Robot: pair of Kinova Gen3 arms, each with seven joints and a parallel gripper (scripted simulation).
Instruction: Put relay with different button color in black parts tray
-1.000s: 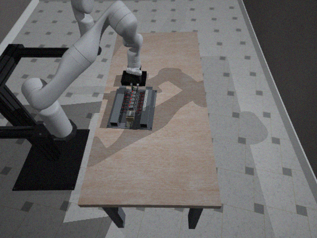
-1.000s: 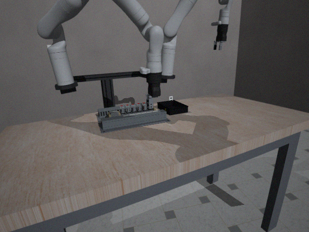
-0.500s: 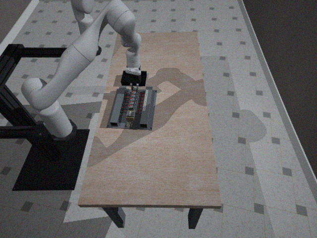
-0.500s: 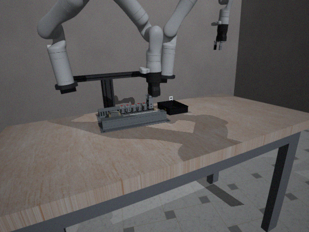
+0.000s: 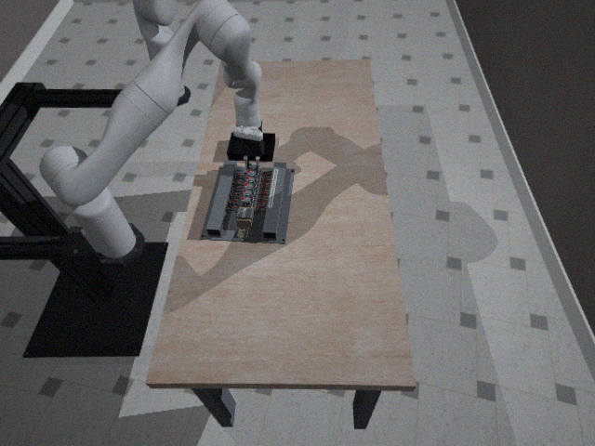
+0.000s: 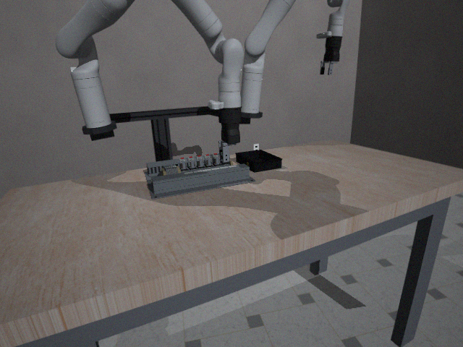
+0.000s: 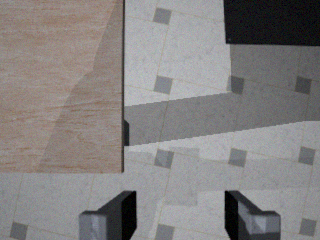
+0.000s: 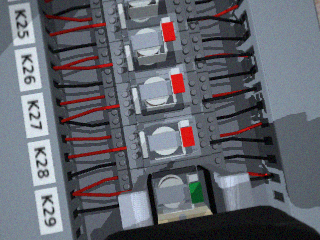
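Observation:
The green-button relay is 10 mm below my right hand. The rest, counted from my right hand: black parts tray (20 mm behind, 150 mm to the left, 40 mm below); then grey relay panel (10 mm behind, 100 mm to the right, 40 mm below).

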